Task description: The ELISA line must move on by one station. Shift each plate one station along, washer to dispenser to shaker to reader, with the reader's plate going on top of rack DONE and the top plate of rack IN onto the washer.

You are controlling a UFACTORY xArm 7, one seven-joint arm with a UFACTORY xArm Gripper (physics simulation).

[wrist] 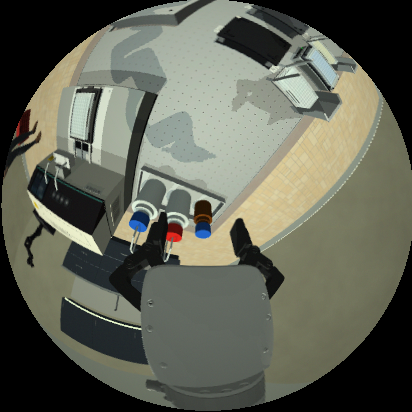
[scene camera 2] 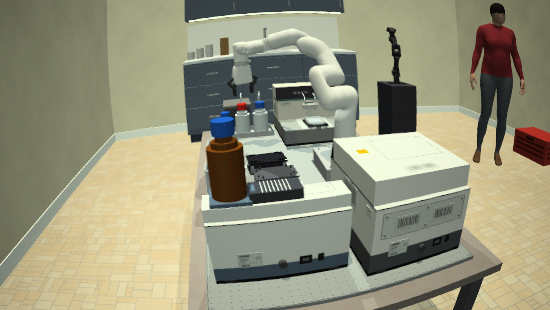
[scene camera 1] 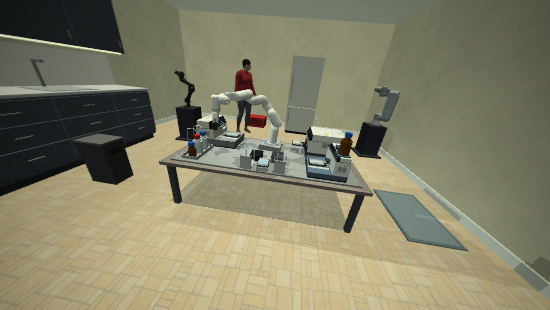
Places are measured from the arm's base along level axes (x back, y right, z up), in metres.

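Pixels of known places: gripper, fingertip midpoint: (wrist: 200, 222) (scene camera 2: 243, 94) (scene camera 1: 216, 128); arm's base, origin of the base link: (scene camera 1: 272, 143).
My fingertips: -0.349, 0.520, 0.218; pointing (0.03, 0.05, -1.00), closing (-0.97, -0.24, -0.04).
Ahead of a thing's pixels: the offset from my fingertips to its top centre, as dx, dy, dz. "spot": to the spot under its first point.
My gripper (scene camera 1: 214, 125) (scene camera 2: 243, 90) (wrist: 200, 222) is open and empty, high above the bottle tray at the table's left end. A plate {+0.367, -0.044, -0.163} (scene camera 1: 231, 134) (scene camera 2: 315, 121) (wrist: 82, 115) lies on the low deck of the left machine. Another plate {-0.072, -0.971, -0.191} (scene camera 1: 317, 161) lies on the blue-based machine at the front right. A small plate {+0.314, -0.801, -0.155} (scene camera 1: 297, 143) shows beside the white box machine at the back right. At the front middle, a whitish plate {-0.147, -0.335, -0.238} (wrist: 296, 86) and a light blue plate {-0.161, -0.478, -0.204} (wrist: 322, 66) (scene camera 1: 263, 162) sit in holders. Rack and station labels are not readable.
A tray holds two pale bottles (wrist: 151, 195) (wrist: 178, 205) and a brown bottle (wrist: 203, 211) below the fingers. A large brown bottle {spot: -0.228, -1.123, +0.046} (scene camera 1: 345, 145) (scene camera 2: 226, 170) stands at the right. Black flat units {spot: +0.030, -0.427, -0.224} (scene camera 2: 267, 160) (wrist: 254, 41) lie mid-table. A person (scene camera 1: 244, 85) (scene camera 2: 496, 65) stands behind.
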